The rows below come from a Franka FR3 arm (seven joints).
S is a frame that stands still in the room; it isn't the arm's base.
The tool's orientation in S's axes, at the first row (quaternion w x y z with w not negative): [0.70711, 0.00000, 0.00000, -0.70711]
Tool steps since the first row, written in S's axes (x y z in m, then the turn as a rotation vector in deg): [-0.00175, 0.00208, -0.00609, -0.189, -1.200, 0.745]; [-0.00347, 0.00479, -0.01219, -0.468, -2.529, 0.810]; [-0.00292, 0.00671, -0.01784, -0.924, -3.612, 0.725]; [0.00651, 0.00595, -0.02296, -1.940, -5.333, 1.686]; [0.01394, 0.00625, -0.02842, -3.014, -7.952, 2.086]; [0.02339, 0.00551, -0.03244, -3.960, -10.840, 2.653]
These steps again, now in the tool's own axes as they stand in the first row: [-0.00208, -0.00175, -0.00609, 1.200, -0.189, 0.745]; [-0.00479, -0.00347, -0.01219, 2.529, -0.468, 0.810]; [-0.00671, -0.00292, -0.01784, 3.612, -0.924, 0.725]; [-0.00595, 0.00651, -0.02296, 5.333, -1.940, 1.686]; [-0.00625, 0.01394, -0.02842, 7.952, -3.014, 2.086]; [-0.00551, 0.02339, -0.03244, 10.840, -3.960, 2.653]
